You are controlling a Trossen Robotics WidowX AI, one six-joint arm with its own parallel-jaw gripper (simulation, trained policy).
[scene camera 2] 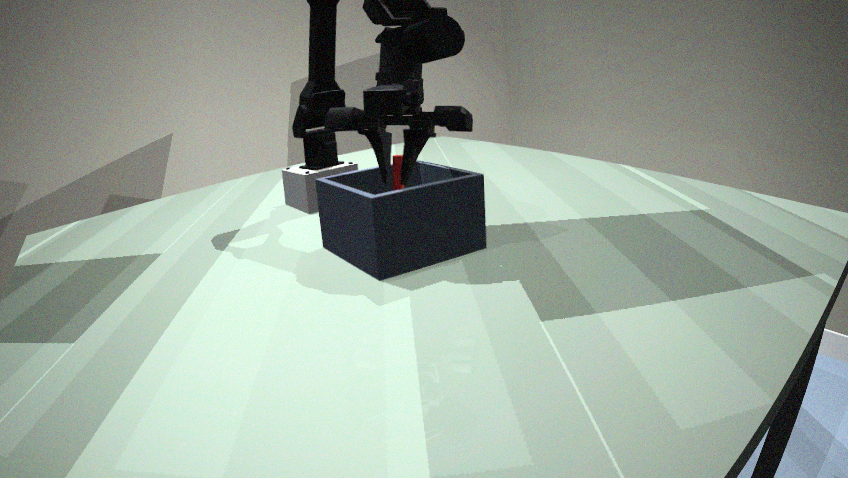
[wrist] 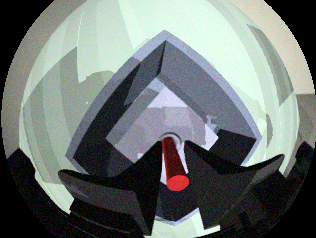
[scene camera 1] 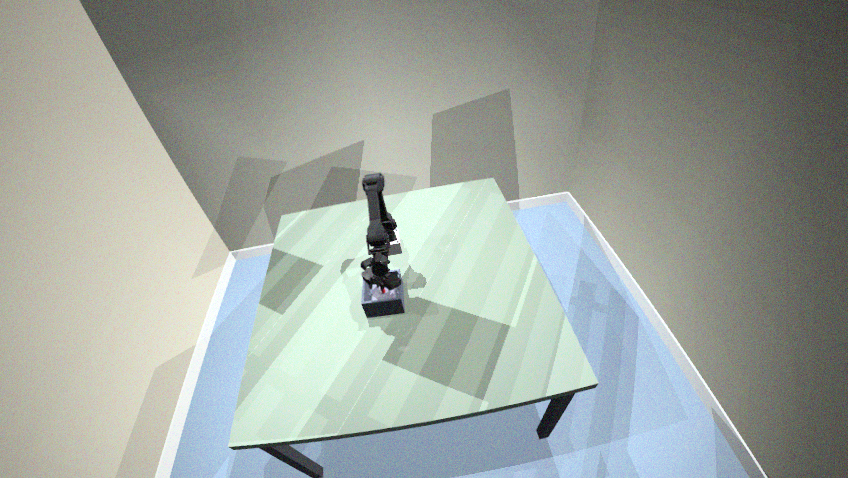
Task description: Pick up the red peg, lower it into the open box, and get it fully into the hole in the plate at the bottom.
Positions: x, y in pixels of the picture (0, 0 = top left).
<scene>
A box shows in scene camera 2, in the wrist view point(165, 61) and in scene camera 1. One and the same spot on the box: point(scene camera 1: 373, 308) is point(scene camera 2: 405, 223).
</scene>
